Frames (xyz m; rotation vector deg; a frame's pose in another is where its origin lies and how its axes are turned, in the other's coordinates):
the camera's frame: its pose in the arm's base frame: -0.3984 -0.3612 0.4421 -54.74 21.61 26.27
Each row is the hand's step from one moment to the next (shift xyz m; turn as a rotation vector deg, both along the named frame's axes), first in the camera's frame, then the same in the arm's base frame.
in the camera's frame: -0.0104 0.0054 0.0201 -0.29 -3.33 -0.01
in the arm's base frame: -0.0095 0.0175 0.0120 1.52 -1.72 2.43
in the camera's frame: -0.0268 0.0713 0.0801 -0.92 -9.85 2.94
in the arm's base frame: -0.0519 0.0974 0.0064 4.75 -2.59 8.79
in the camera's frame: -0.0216 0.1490 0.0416 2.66 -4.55 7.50
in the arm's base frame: -0.0927 0.1045 -0.0699 5.44 4.62 5.75
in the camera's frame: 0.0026 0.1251 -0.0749 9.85 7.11 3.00
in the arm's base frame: -0.0720 -0.0007 -0.1268 4.84 8.08 -8.24
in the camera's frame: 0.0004 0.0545 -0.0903 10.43 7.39 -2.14
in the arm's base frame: -0.0381 -0.0491 -0.0852 4.64 4.00 -11.42
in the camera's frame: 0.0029 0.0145 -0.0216 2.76 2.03 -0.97
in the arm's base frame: -0.0075 -0.0105 -0.0228 1.14 0.75 -3.29
